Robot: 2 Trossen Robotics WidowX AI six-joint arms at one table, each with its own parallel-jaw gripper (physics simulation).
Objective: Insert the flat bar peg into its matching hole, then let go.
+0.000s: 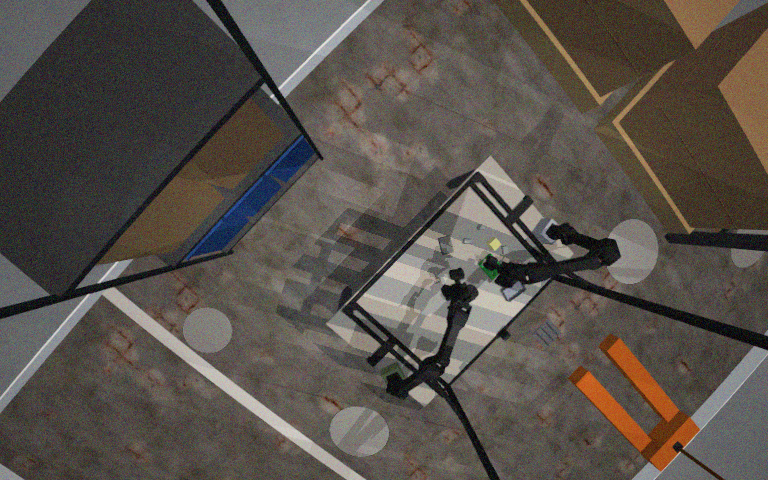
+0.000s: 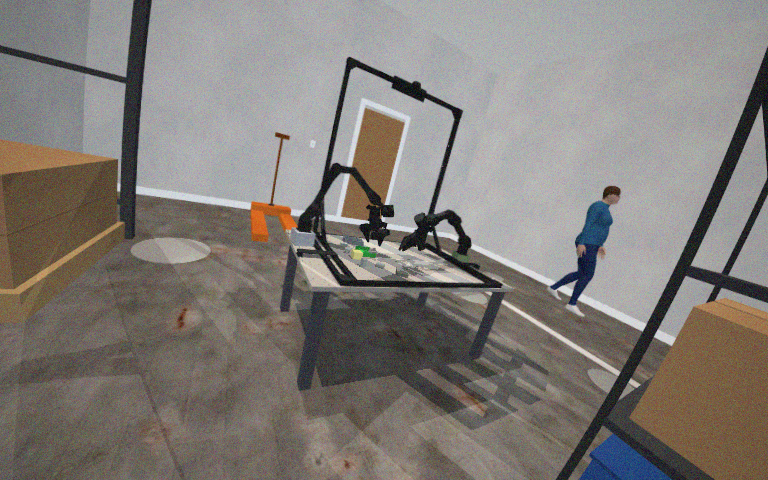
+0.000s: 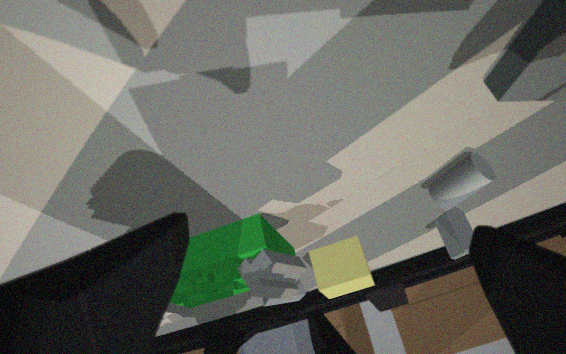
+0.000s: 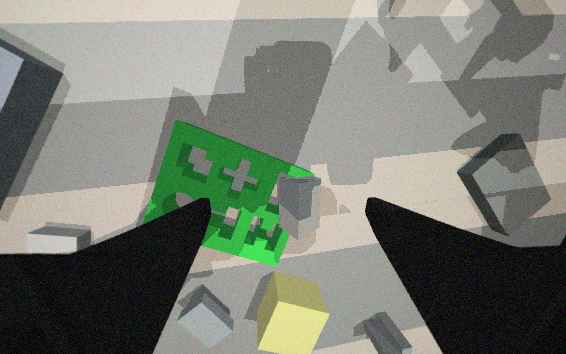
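Observation:
A green board [image 1: 488,268] [image 2: 365,250] [image 3: 208,260] [image 4: 211,158] with several shaped holes lies flat on the table [image 1: 392,273] [image 2: 320,273]. A grey peg [image 4: 299,207] [image 3: 271,274] stands upright at the board's right end; I cannot tell whether its base sits in a hole. My right gripper [image 1: 494,264] [image 2: 374,233] [image 4: 289,205] is open and empty, hanging just above the board with the peg between its spread fingers, not touching. My left gripper [image 1: 456,274] [image 2: 408,245] is open and empty, off to the side over the table's middle.
A yellow cube [image 1: 495,244] [image 2: 356,254] [image 3: 341,267] [image 4: 292,316] stands close to the board. Small grey blocks [image 4: 204,312] [image 4: 383,331] lie around it. A black frame [image 2: 449,157] rims the table. A person [image 2: 589,248] walks at the far right.

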